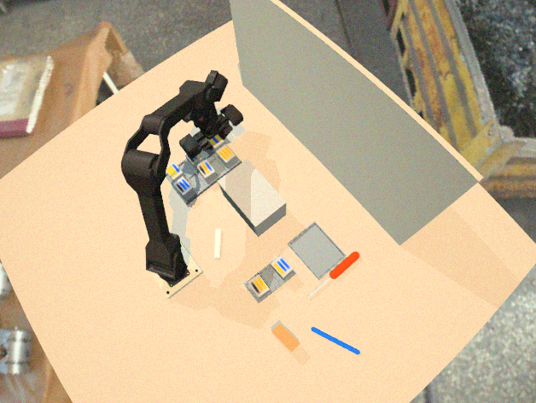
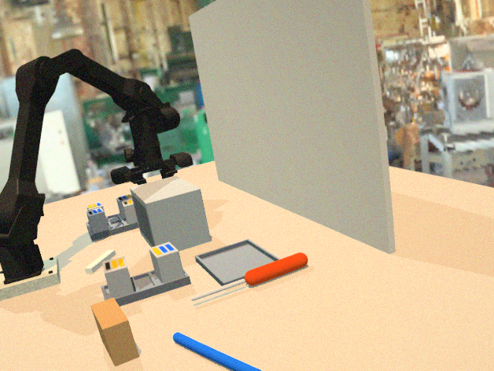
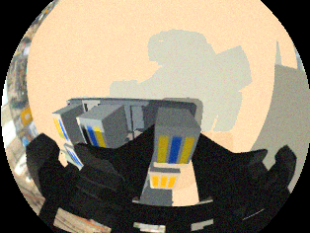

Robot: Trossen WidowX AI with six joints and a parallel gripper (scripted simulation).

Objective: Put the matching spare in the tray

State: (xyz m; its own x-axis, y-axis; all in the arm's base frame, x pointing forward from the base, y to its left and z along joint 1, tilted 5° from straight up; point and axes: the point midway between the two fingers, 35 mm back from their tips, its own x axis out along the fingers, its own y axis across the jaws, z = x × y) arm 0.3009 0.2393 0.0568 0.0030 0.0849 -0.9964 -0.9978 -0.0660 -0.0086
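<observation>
The grey spare is 20 mm above my gripper tip. From my gripper tip the other things lie so: grey wall 220 mm ahead, 200 mm to the right, 210 mm above; then rack 110 mm behind, 410 mm to the right, 10 mm below; then mounted unit 20 mm behind, 210 mm to the right, 30 mm above.
</observation>
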